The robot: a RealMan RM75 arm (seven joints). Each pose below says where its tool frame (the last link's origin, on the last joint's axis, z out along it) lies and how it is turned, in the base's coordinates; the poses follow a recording.
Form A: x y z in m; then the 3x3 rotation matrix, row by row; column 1 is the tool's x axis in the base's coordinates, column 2 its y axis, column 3 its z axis. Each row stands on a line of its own.
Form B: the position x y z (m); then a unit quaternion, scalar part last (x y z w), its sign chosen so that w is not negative. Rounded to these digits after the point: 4 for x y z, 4 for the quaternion.
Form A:
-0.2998 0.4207 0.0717
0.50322 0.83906 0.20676
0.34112 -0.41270 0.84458
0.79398 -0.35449 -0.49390
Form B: -0.2998 0.4207 0.0717 -0.7762 -0.3801 -0.3223 0.3862
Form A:
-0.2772 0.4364 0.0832
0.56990 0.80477 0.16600
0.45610 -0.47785 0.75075
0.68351 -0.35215 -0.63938
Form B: -0.2772 0.4364 0.0832 -0.8196 -0.3846 -0.2591 0.3364
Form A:
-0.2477 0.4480 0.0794
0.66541 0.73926 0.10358
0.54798 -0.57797 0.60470
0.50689 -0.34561 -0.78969
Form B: -0.2477 0.4480 0.0794 -0.8708 -0.3696 -0.1753 0.2728
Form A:
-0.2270 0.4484 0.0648
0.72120 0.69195 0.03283
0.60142 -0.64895 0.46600
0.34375 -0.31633 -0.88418
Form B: -0.2270 0.4484 0.0648 -0.9020 -0.3585 -0.1044 0.2168
